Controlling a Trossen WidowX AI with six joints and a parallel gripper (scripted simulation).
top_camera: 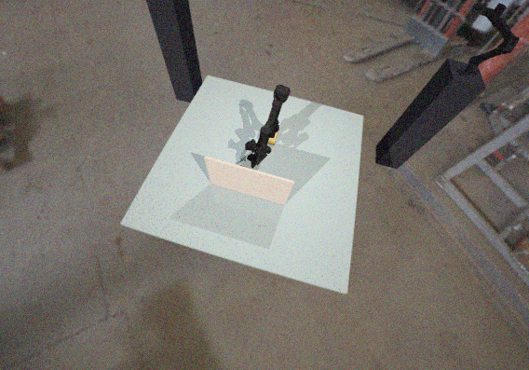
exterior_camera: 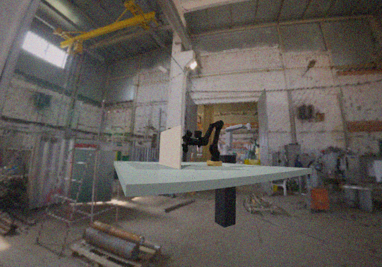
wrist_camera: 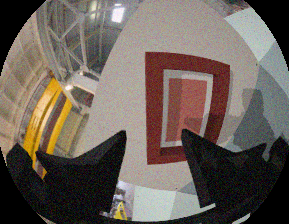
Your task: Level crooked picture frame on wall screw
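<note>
My gripper tip is now 60 mm short of the picture frame, 20 mm to the left of it and 50 mm above it. The rest, counted from my gripper tip: wall panel (70 mm ahead, 10 mm to the right, 60 mm below).
</note>
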